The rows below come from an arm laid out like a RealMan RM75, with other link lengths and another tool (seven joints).
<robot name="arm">
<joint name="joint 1" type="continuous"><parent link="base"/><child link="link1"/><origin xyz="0 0 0.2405" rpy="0 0 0"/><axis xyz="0 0 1"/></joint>
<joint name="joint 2" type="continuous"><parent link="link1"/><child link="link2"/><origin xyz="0 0 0" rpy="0 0 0"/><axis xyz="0 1 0"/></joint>
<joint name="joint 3" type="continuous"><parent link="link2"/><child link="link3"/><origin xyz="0 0 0.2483" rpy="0 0 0"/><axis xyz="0 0 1"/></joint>
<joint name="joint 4" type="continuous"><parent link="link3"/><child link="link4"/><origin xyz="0 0 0" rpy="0 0 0"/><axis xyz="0 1 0"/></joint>
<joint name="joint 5" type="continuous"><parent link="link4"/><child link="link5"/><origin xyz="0 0 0.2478" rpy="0 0 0"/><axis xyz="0 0 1"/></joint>
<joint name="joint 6" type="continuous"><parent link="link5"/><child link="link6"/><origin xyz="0 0 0" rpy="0 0 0"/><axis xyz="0 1 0"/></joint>
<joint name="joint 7" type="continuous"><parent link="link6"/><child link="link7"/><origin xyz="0 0 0.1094" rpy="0 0 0"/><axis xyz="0 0 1"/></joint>
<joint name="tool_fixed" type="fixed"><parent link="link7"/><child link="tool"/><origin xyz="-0.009 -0.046 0.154" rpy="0 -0.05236 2.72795"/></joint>
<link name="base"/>
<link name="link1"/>
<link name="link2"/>
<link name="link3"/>
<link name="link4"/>
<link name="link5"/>
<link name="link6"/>
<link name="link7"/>
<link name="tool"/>
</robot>
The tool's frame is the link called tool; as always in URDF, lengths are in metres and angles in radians. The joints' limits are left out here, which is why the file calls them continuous.
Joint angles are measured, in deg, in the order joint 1, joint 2, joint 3, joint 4, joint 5, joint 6, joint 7. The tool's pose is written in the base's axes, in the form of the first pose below.
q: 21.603, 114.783, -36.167, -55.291, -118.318, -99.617, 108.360
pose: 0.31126 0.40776 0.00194 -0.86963 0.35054 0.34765 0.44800 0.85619 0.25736
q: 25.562, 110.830, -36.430, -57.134, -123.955, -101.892, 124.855
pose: 0.32065 0.41258 0.02232 -0.79175 0.54743 0.27101 0.60206 0.77432 0.19480
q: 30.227, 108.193, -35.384, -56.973, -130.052, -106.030, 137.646
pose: 0.32039 0.40901 0.03251 -0.68998 0.69713 0.19477 0.72283 0.67775 0.13479
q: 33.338, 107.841, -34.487, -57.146, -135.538, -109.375, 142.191
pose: 0.31868 0.40182 0.03195 -0.64857 0.75229 0.11581 0.76109 0.63895 0.11176
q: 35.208, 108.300, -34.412, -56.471, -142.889, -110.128, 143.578
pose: 0.33469 0.39163 0.02628 -0.60748 0.79420 0.01428 0.78838 0.60064 0.13299
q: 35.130, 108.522, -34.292, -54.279, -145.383, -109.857, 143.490
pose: 0.34708 0.38047 0.01717 -0.57427 0.81840 -0.02090 0.81107 0.57223 0.12131
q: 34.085, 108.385, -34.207, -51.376, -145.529, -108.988, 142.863
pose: 0.35859 0.36915 0.00741 -0.54524 0.83792 -0.02458 0.83295 0.54484 0.09670
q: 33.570, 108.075, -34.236, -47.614, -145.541, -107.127, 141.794
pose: 0.36874 0.36244 -0.00378 -0.52466 0.85097 -0.02402 0.84769 0.52482 0.07731
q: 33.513, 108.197, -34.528, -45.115, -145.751, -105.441, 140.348
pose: 0.37404 0.35992 -0.01409 -0.52596 0.85001 -0.02902 0.84736 0.52664 0.06797
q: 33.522, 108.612, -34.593, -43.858, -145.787, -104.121, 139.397
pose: 0.37587 0.36009 -0.02193 -0.53053 0.84727 -0.02616 0.84492 0.53104 0.06415
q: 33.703, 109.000, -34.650, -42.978, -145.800, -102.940, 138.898
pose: 0.37627 0.36186 -0.02810 -0.53387 0.84527 -0.02225 0.84300 0.53411 0.06378
